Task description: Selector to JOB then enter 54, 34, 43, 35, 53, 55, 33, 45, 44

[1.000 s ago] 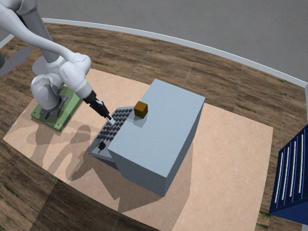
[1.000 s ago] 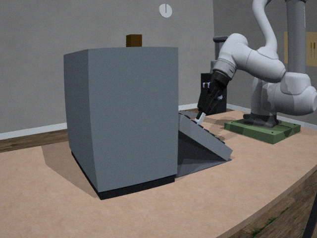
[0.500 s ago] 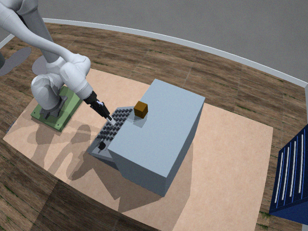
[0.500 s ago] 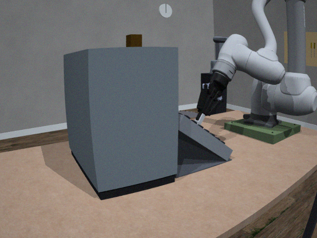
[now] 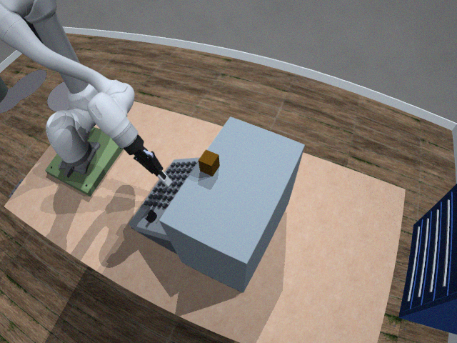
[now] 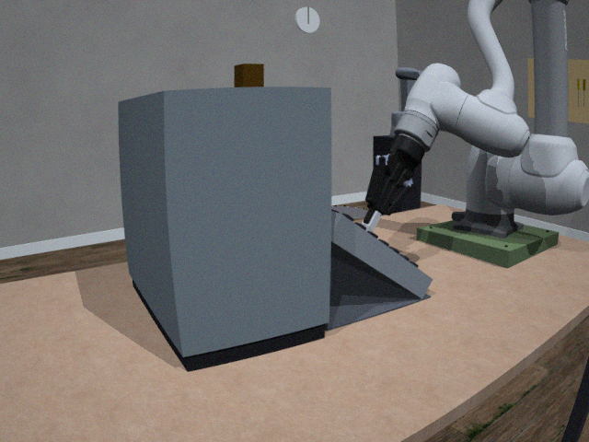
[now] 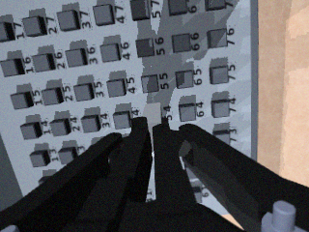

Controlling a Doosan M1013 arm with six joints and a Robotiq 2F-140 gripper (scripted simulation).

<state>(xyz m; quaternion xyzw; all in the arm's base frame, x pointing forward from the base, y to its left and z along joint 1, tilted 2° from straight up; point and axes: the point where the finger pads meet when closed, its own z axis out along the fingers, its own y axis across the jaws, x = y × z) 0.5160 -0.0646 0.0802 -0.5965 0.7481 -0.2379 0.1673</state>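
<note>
Now: the key 50 mm ahead of my hand, 20 mm to the left of it and 10 mm below it. Also, from my hand: black selector knob (170 mm to the right).
</note>
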